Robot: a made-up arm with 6 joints.
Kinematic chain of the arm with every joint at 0, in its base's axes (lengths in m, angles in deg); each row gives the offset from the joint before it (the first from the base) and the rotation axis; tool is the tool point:
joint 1: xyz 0 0 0.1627 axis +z
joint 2: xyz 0 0.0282 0 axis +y
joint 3: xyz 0 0 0.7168 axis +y
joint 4: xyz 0 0 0.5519 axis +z
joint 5: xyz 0 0 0 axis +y
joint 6: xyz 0 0 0.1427 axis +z
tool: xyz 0 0 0
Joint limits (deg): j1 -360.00..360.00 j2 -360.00..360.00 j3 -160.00..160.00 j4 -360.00..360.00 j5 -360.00..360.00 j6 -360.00..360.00
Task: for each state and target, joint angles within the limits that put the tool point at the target. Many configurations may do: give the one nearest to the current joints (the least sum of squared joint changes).
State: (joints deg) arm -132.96 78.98 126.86 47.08 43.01 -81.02
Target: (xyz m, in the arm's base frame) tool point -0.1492 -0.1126 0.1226
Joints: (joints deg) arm -168.89 48.73 156.97 25.63 60.16 -81.02
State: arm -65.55 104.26 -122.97 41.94 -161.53 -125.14
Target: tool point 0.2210 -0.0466 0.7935
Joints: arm -20.48 53.64 -114.28 42.95 -183.23 -125.14
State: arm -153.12 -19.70 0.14 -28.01 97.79 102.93
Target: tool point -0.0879 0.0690 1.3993
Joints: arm -172.37 -4.70 9.69 -50.00 97.97 102.93
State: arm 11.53 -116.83 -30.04 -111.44 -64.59 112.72
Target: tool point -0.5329 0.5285 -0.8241
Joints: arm -32.54 -124.65 -44.97 -105.87 -72.14 112.72
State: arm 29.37 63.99 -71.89 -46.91 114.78 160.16
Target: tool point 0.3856 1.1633 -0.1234
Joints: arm 74.15 111.66 -31.55 -34.79 92.29 160.16
